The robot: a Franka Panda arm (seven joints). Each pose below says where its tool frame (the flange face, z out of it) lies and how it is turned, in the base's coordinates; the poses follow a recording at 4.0 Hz.
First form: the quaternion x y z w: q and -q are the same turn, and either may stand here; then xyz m.
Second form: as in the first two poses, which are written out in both.
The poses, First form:
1: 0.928, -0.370, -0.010, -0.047, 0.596, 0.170, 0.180
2: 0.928, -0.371, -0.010, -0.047, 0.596, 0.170, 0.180
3: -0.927, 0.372, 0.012, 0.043, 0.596, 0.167, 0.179
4: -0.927, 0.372, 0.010, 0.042, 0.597, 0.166, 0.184
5: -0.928, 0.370, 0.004, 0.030, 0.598, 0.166, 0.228
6: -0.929, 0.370, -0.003, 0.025, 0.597, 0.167, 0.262
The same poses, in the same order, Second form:
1: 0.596, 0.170, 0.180, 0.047, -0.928, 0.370, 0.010
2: 0.596, 0.170, 0.180, 0.047, -0.928, 0.371, 0.010
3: 0.596, 0.167, 0.179, 0.043, -0.927, 0.372, 0.012
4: 0.597, 0.166, 0.184, 0.042, -0.927, 0.372, 0.010
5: 0.598, 0.166, 0.228, 0.030, -0.928, 0.370, 0.004
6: 0.597, 0.167, 0.262, 0.025, -0.929, 0.370, -0.003
